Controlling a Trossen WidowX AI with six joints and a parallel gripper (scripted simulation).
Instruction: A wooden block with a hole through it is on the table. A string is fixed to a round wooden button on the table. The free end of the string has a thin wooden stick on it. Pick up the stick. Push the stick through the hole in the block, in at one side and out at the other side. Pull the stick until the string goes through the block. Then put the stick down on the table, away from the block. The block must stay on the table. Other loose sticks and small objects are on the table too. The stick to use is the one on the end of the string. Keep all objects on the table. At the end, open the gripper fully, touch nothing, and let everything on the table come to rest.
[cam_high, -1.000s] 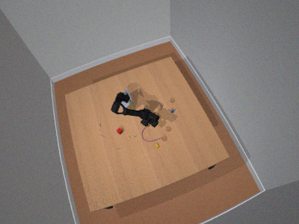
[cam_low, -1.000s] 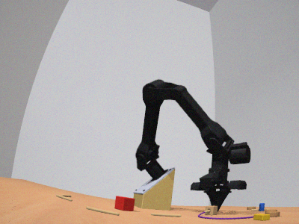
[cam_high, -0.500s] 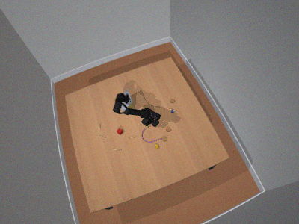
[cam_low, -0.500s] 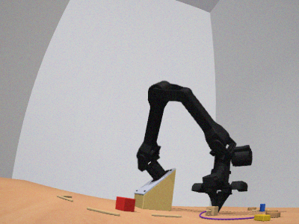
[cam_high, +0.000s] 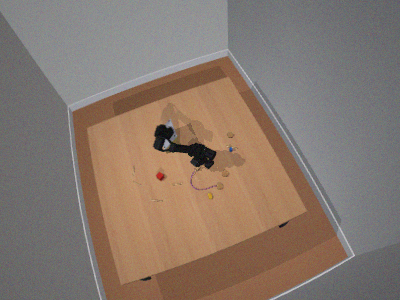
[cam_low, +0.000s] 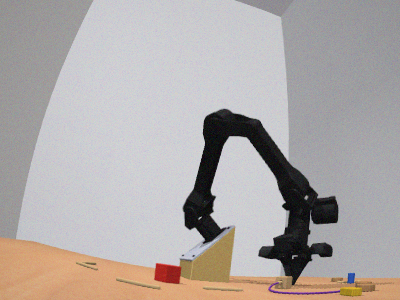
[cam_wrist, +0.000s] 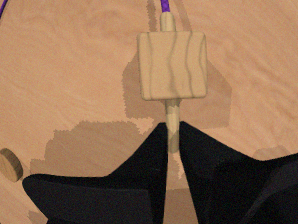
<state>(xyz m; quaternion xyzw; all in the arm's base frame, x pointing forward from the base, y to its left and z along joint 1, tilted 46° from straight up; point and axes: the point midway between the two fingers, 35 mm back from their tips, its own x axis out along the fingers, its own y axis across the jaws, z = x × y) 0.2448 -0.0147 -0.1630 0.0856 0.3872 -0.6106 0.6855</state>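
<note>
The wooden block is 20 mm ahead of my gripper tip, 30 mm to the right of it and 10 mm above it. Round my gripper tip: blue piece 240 mm to the left, 10 mm above; then thin wooden stick 20 mm ahead, 40 mm to the right, 10 mm above; then round wooden button 210 mm ahead, 40 mm to the left.
</note>
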